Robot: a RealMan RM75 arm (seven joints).
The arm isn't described. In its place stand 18 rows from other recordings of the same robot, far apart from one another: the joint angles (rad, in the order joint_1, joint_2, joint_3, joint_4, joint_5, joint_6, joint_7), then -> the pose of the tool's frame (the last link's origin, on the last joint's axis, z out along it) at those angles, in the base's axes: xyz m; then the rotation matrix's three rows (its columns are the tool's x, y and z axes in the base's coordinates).
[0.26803 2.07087 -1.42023 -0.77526 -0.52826 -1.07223 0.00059] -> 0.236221 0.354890 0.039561; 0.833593 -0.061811 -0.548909; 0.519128 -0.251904 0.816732; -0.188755 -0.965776 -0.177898
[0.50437 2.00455 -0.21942 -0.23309 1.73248 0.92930 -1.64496] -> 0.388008 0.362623 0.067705; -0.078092 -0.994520 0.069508; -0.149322 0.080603 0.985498; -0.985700 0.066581 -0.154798
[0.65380 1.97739 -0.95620 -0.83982 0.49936 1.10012 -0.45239] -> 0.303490 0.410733 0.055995; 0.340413 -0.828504 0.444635; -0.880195 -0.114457 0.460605; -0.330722 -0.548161 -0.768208
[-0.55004 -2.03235 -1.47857 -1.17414 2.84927 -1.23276 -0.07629] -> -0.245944 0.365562 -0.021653; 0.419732 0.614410 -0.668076; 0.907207 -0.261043 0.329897; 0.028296 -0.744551 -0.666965
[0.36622 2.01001 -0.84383 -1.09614 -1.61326 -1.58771 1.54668] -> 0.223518 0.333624 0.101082; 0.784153 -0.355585 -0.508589; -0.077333 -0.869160 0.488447; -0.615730 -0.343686 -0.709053
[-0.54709 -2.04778 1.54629 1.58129 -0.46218 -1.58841 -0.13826] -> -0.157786 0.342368 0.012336; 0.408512 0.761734 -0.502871; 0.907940 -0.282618 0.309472; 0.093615 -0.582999 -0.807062
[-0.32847 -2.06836 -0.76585 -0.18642 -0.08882 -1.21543 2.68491] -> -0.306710 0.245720 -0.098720; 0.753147 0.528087 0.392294; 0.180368 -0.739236 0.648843; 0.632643 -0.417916 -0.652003
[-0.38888 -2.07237 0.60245 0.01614 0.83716 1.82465 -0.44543] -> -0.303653 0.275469 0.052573; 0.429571 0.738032 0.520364; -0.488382 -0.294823 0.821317; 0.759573 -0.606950 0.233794
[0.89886 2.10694 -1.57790 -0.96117 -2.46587 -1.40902 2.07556] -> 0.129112 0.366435 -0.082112; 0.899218 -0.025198 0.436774; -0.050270 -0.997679 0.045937; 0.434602 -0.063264 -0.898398
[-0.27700 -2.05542 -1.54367 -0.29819 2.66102 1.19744 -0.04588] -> -0.374571 0.306502 0.070850; 0.744452 0.667245 -0.023976; -0.189857 0.245980 0.950499; 0.640114 -0.703049 0.309801
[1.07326 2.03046 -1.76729 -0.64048 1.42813 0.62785 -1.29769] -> 0.054003 0.446359 -0.098465; 0.992614 -0.070951 -0.098408; -0.020929 -0.899139 0.437163; -0.119499 -0.431874 -0.893983
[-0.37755 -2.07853 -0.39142 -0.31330 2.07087 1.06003 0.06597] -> -0.310736 0.291835 -0.083971; 0.817612 0.552459 0.162172; 0.073779 -0.379867 0.922094; 0.571023 -0.741950 -0.351344
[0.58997 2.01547 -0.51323 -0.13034 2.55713 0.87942 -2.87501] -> 0.372103 0.390679 0.082687; 0.674664 -0.720902 0.158518; -0.002375 0.212636 0.977129; -0.738121 -0.659610 0.141746
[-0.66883 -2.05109 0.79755 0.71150 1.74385 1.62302 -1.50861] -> -0.176354 0.368991 0.024267; 0.730691 0.326988 0.599307; 0.215307 -0.943411 0.252226; 0.647868 -0.055264 -0.759745
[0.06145 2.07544 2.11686 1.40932 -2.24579 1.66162 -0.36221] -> 0.314522 0.231694 0.056714; 0.000593 -0.990023 0.140903; -0.967376 0.035129 0.250896; -0.253343 -0.136455 -0.957704
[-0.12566 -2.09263 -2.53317 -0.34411 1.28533 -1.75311 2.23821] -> -0.338387 0.212501 0.036811; 0.417046 0.742456 0.524245; -0.051387 -0.556615 0.829180; 0.907432 -0.372745 -0.193981
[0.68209 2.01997 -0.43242 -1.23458 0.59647 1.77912 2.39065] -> 0.246560 0.363888 0.133562; -0.437073 0.896289 0.075047; 0.815156 0.359478 0.454198; 0.380115 0.259693 -0.887734
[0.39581 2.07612 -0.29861 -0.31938 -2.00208 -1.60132 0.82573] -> 0.316508 0.270064 -0.014517; 0.700553 -0.510372 -0.498745; -0.142989 -0.785136 0.602591; -0.699128 -0.350832 -0.623007
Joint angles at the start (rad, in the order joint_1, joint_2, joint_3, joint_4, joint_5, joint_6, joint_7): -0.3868 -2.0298 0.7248 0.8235 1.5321 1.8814 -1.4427
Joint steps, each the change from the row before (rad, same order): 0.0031 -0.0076 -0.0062 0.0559 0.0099 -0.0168 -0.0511; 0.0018 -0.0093 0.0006 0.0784 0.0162 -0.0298 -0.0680; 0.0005 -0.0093 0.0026 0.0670 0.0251 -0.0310 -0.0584; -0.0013 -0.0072 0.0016 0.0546 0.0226 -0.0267 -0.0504; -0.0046 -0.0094 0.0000 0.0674 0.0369 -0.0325 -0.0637; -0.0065 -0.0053 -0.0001 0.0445 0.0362 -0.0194 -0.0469; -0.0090 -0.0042 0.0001 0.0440 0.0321 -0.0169 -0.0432; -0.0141 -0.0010 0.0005 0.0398 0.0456 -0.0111 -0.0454; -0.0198 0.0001 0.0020 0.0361 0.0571 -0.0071 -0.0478; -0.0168 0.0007 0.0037 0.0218 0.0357 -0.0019 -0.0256; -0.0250 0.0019 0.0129 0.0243 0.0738 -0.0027 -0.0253; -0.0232 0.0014 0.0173 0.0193 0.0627 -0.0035 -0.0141; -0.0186 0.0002 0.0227 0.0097 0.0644 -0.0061 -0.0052; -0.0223 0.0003 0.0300 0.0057 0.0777 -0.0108 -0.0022; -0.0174 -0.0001 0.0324 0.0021 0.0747 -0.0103 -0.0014
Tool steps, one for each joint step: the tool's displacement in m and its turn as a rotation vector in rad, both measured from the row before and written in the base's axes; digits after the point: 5 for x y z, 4 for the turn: 0.00356 0.00290 0.00477 -0.0001 0.0178 0.0191; 0.00616 0.00489 0.00572 0.0009 0.0316 0.0251; 0.00505 0.00450 0.00339 0.0000 0.0339 0.0285; 0.00449 0.00405 0.00315 0.0022 0.0269 0.0264; 0.00570 0.00524 0.00371 0.0039 0.0363 0.0359; 0.00366 0.00375 0.00194 -0.0023 0.0308 0.0281; 0.00489 0.00390 0.00276 0.0028 0.0286 0.0209; 0.00434 0.00422 0.00202 -0.0054 0.0384 0.0237; 0.00444 0.00484 0.00093 -0.0114 0.0456 0.0264; 0.00439 0.00352 0.00034 -0.0068 0.0313 0.0078; 0.00342 0.00529 -0.00254 -0.0156 0.0689 0.0144; 0.00399 0.00486 -0.00287 -0.0110 0.0638 0.0028; 0.00145 0.00416 -0.00495 -0.0134 0.0662 0.0043; 0.00098 0.00525 -0.00626 -0.0138 0.0811 0.0035; -0.00064 0.00405 -0.00642 -0.0148 0.0794 0.0050
